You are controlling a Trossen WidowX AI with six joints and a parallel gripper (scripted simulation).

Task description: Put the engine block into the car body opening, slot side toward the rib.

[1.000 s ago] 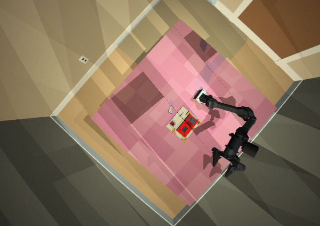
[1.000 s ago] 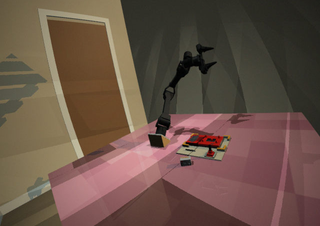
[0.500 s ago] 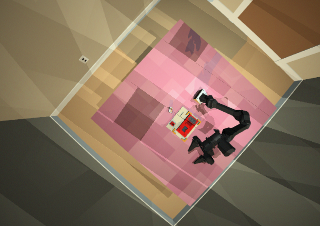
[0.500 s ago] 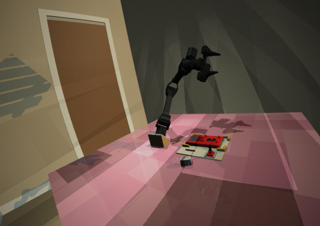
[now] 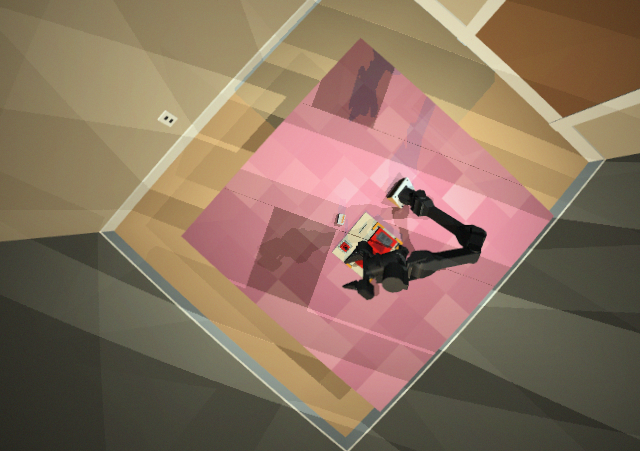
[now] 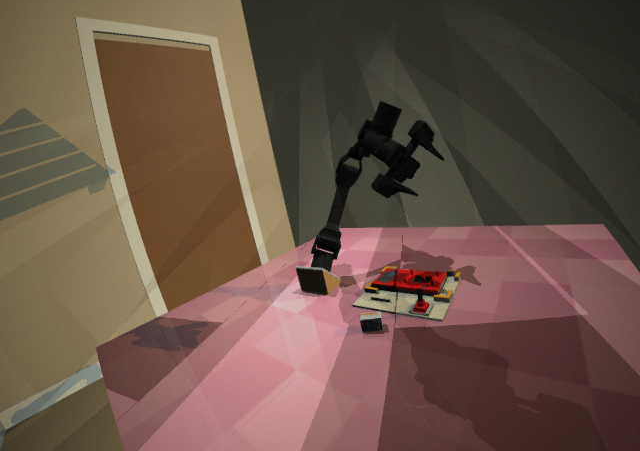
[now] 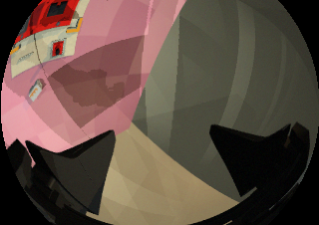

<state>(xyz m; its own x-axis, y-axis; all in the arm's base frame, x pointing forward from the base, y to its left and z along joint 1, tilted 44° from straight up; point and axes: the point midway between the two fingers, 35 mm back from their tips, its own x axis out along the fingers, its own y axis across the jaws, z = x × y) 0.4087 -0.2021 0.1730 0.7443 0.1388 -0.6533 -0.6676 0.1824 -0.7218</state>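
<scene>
The engine block lies 15 cm behind my gripper tip, 10 cm to the right of it and 32 cm below it. The rest, counted from my gripper tip: cream base board: 12 cm behind, 10 cm to the left, 32 cm below; dark upright peg: 6 cm behind, 29 cm below.
</scene>
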